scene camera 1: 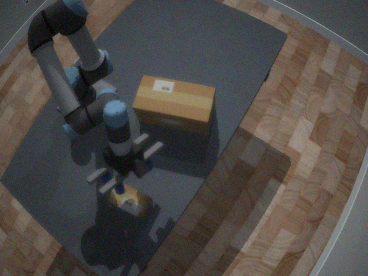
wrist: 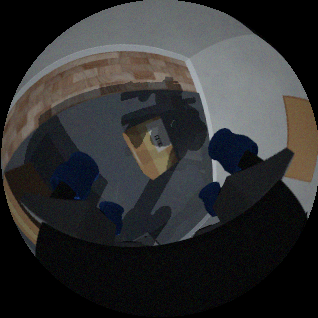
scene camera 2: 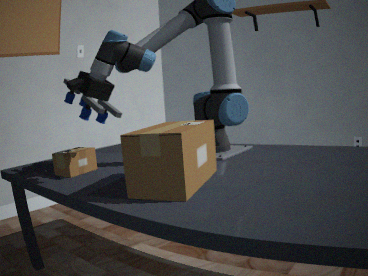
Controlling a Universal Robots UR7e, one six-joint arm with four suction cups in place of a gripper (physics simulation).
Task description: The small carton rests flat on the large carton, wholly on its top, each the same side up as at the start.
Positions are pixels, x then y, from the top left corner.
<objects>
A small carton shows in scene camera 1 [135, 202], in the wrist view and in scene camera 2. One and the same spot on the small carton: [wrist: 148, 141] is [scene camera 2: 71, 151].
</objects>
